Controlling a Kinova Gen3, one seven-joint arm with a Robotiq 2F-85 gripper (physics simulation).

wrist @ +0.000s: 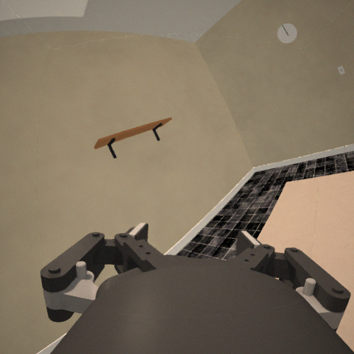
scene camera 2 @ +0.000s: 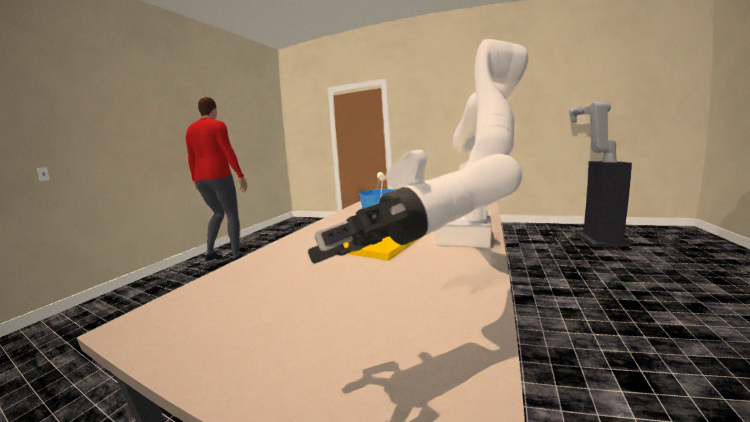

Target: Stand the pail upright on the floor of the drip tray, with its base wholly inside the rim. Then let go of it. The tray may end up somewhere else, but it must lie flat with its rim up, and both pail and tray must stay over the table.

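Seen in the pictures: gripper, between the fingertips: [scene camera 2: 313,250]; arm's base, origin of its link: [scene camera 2: 473,217].
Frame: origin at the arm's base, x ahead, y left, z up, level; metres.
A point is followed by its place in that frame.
Note:
The blue pail [scene camera 2: 369,198] {x 0.434, y -0.170, z 0.053 m} shows behind my gripper in the scene view, with a pale knob on thin handle wires above its rim. Its lower part is hidden by my gripper. The yellow drip tray [scene camera 2: 387,249] {x 0.310, y 0.128, z -0.079 m} lies flat on the table, partly hidden behind my gripper. My gripper [scene camera 2: 326,246] {x 0.281, y 0.777, z 0.157 m} [wrist: 192,237] is open and empty, above the table and nearer the scene camera than pail and tray. In the wrist view its fingers stand wide apart, and neither pail nor tray shows there.
The table [scene camera 2: 293,325] {x 0.436, y 0.606, z -0.083 m} [wrist: 320,215] reaches toward the scene camera; its long edges border dark tiled floor. The arm's white base [scene camera 2: 463,236] {x 0.044, y 0.088, z -0.045 m} stands right of the tray. A person in red [scene camera 2: 209,152] stands beyond the table's left side. A wall shelf [wrist: 134,133] shows in the wrist view.

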